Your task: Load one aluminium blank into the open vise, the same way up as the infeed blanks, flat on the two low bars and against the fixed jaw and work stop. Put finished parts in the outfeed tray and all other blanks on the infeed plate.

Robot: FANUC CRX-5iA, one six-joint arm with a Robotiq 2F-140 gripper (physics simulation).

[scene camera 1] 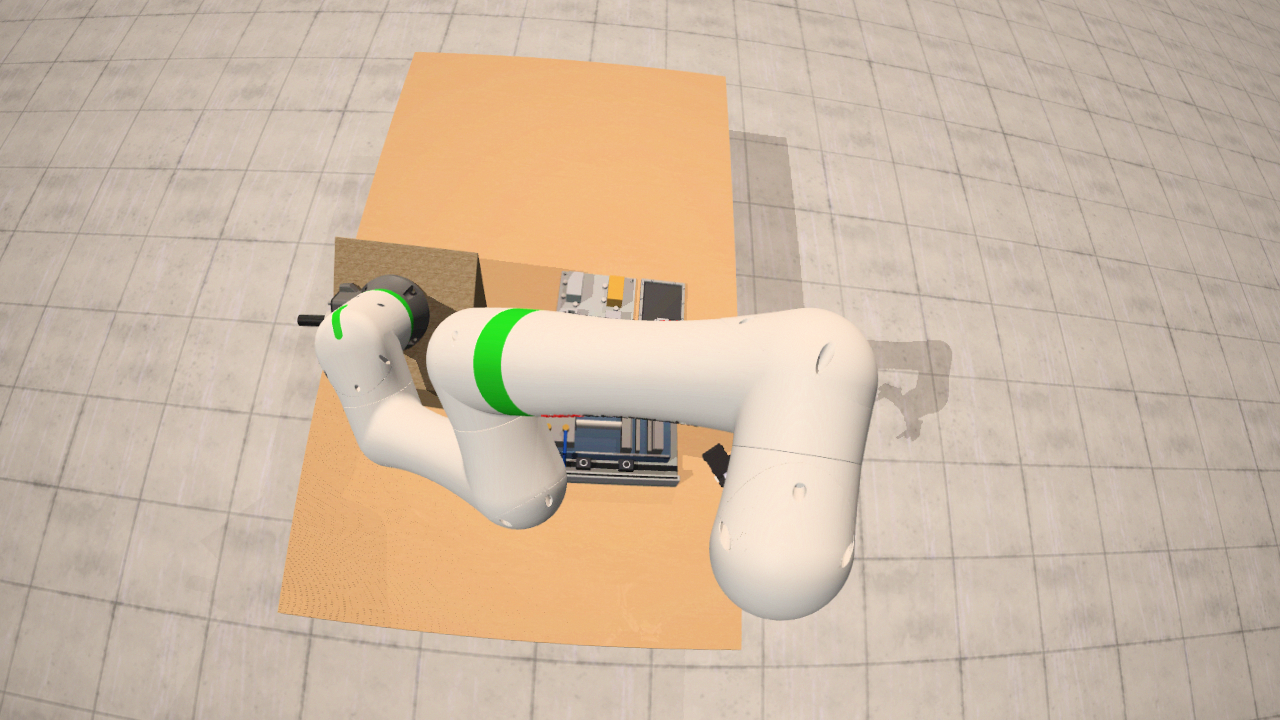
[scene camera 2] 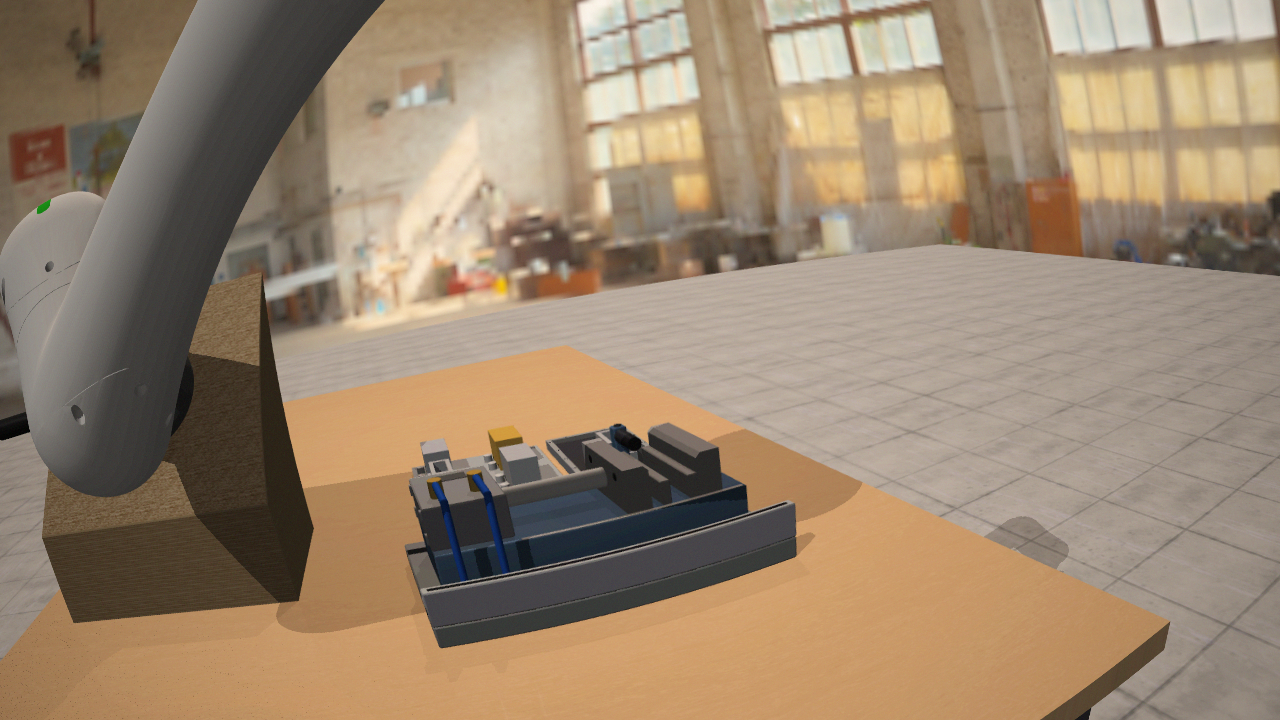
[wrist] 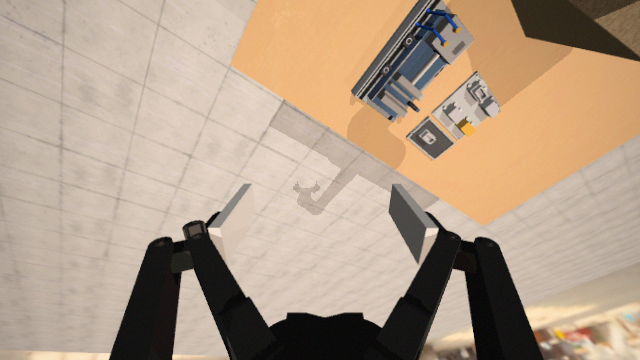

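The vise (scene camera 2: pixel 720 499) (wrist: pixel 427 75) stands open. Its rod-side jaw (scene camera 2: pixel 613 468) (wrist: pixel 410 87) and outer jaw (scene camera 2: pixel 684 456) (wrist: pixel 393 103) are apart, and no blank shows between them. A black stop (scene camera 2: pixel 626 437) (wrist: pixel 413 106) is beside the gap. The infeed plate (scene camera 1: pixel 592 295) (wrist: pixel 462 98) holds a grey blank (scene camera 1: pixel 575 286) (wrist: pixel 492 108), another grey blank (scene camera 2: pixel 519 464) (wrist: pixel 454 111), a yellow block (scene camera 1: pixel 615 291) (scene camera 2: pixel 504 437) (wrist: pixel 467 128) and a hollow-topped piece (wrist: pixel 480 93). The outfeed tray (scene camera 1: pixel 662 297) (wrist: pixel 436 148) holds a pocketed part (wrist: pixel 427 136). My gripper (wrist: pixel 322 198) is open and empty, far from these; the arm mostly hides it in scene camera 1.
The white arm (scene camera 1: pixel 644 367) (scene camera 2: pixel 179 223) crosses above the vise and hides part of it in scene camera 1. The brown base block (scene camera 1: pixel 447 277) (scene camera 2: pixel 170 564) stands beside the fixtures. Blue hoses (scene camera 2: pixel 447 528) (wrist: pixel 434 34) rise at the vise's rod end. The wooden table's edge (wrist: pixel 315 121) and tiled floor show.
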